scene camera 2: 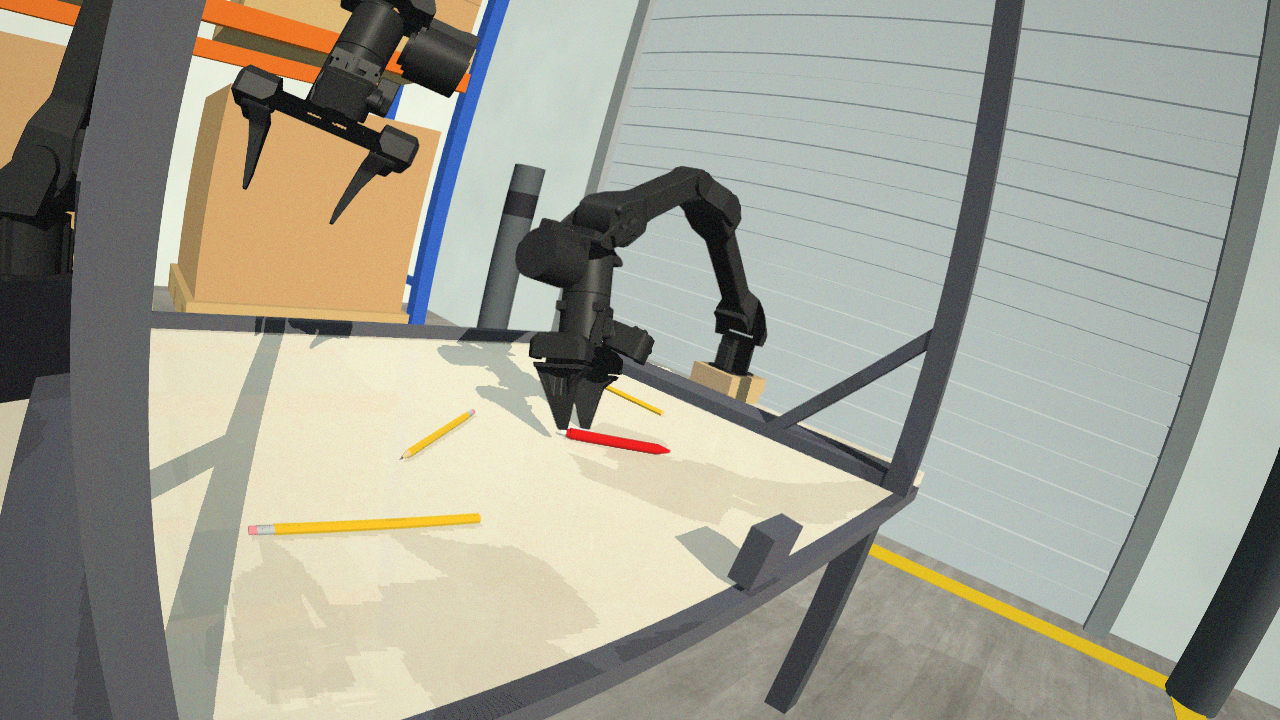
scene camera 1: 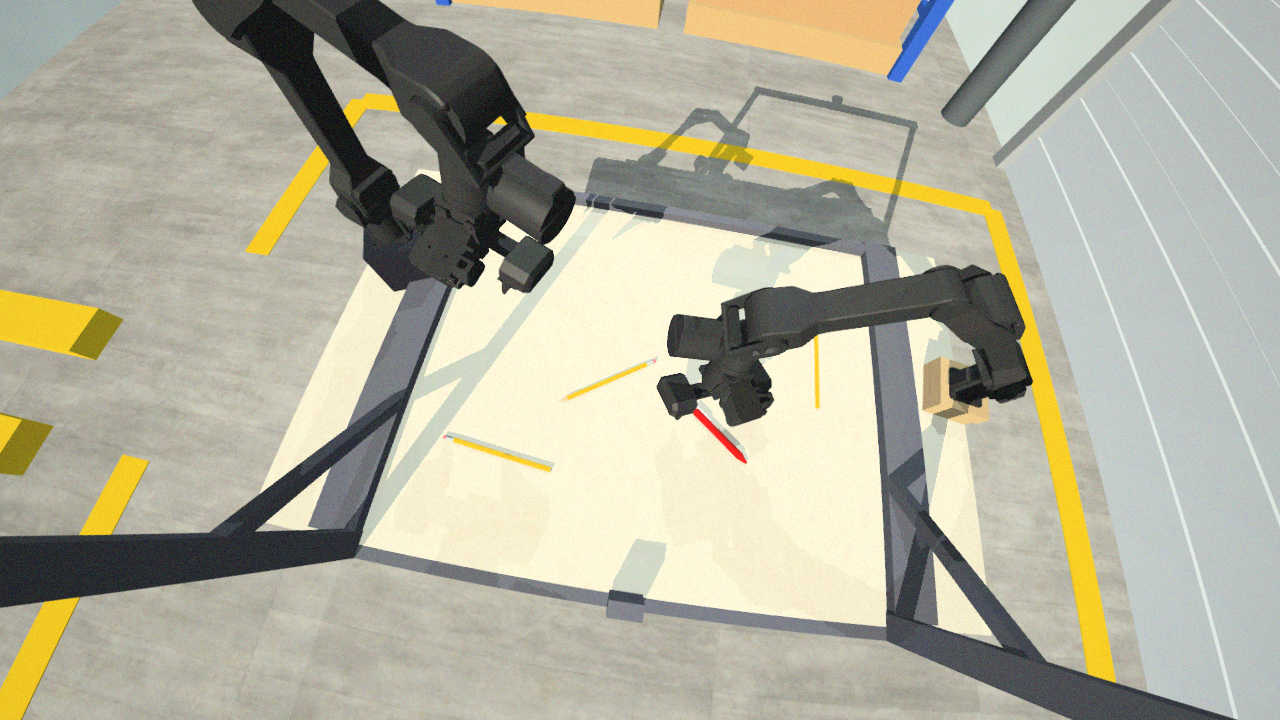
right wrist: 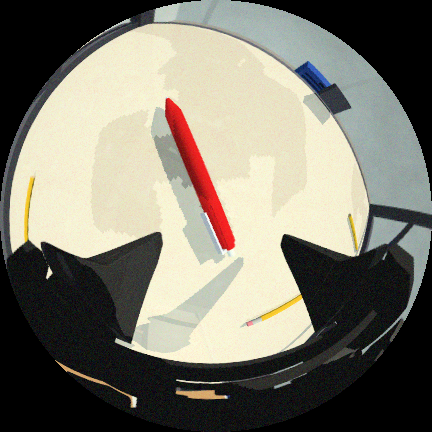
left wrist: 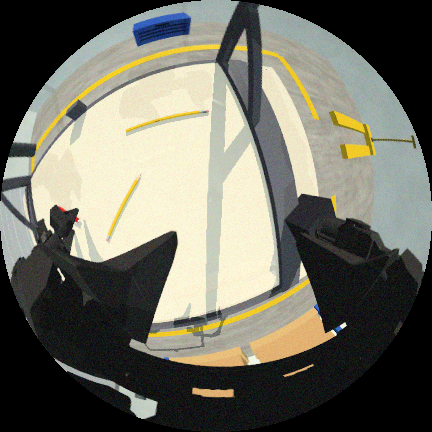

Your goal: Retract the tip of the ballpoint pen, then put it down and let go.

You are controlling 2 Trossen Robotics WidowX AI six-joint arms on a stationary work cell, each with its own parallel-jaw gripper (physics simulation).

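Seen in the pictures: left gripper, fingertip midpoint: (scene camera 2: 287, 206) (left wrist: 240, 238); right gripper, fingertip midpoint: (scene camera 2: 574, 430) (scene camera 1: 698, 411) (right wrist: 224, 240) (left wrist: 75, 220); left arm's base at its link origin: (scene camera 2: 30, 273) (scene camera 1: 392, 230) (left wrist: 325, 228); right arm's base at its link origin: (scene camera 2: 730, 370) (scene camera 1: 964, 387).
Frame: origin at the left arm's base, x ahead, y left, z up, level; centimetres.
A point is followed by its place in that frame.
Observation:
A red ballpoint pen (scene camera 1: 720, 437) {x 47.0, y -48.0, z -9.5 cm} (scene camera 2: 619, 441) {x 46.7, y -47.9, z -9.7 cm} (right wrist: 196, 167) {x 47.1, y -47.4, z -9.4 cm} lies flat on the table (scene camera 1: 554, 528) {x 17.1, y -54.6, z -10.7 cm} (scene camera 2: 340, 617) {x 0.7, y -46.2, z -10.6 cm}. Its white clip and white button end point toward my right gripper, and its pointed red end points away. No tip can be made out beyond the red point. My right gripper (scene camera 2: 574, 426) {x 44.9, y -42.8, z -9.6 cm} (right wrist: 224, 240) {x 44.9, y -42.8, z -9.6 cm} is open and empty, low over the table at the pen's button end. My left gripper (scene camera 2: 288, 205) {x 15.9, y -20.8, z 10.2 cm} (left wrist: 240, 238) {x 15.9, y -20.8, z 10.2 cm} is open and empty, high above the table's left side. In the left wrist view the pen is mostly hidden behind the right arm.
Three yellow pencils lie on the table: one (scene camera 1: 610, 379) {x 31.6, y -33.1, z -9.9 cm} (scene camera 2: 436, 434) {x 29.7, y -33.5, z -10.0 cm} left of the pen, one (scene camera 1: 501, 453) {x 11.1, y -41.1, z -10.0 cm} (scene camera 2: 375, 522) {x 10.5, y -41.1, z -10.0 cm} nearer the front left, and one (scene camera 1: 817, 376) {x 69.3, y -42.2, z -9.9 cm} (scene camera 2: 635, 400) {x 68.7, y -43.0, z -10.1 cm} beyond the right gripper. Dark frame beams (scene camera 1: 742, 617) {x 41.4, y -75.0, z -10.6 cm} edge the table. A small dark block (scene camera 1: 625, 605) {x 25.0, y -66.9, z -4.9 cm} (scene camera 2: 765, 551) {x 22.2, y -67.3, z -6.3 cm} stands at its front edge.

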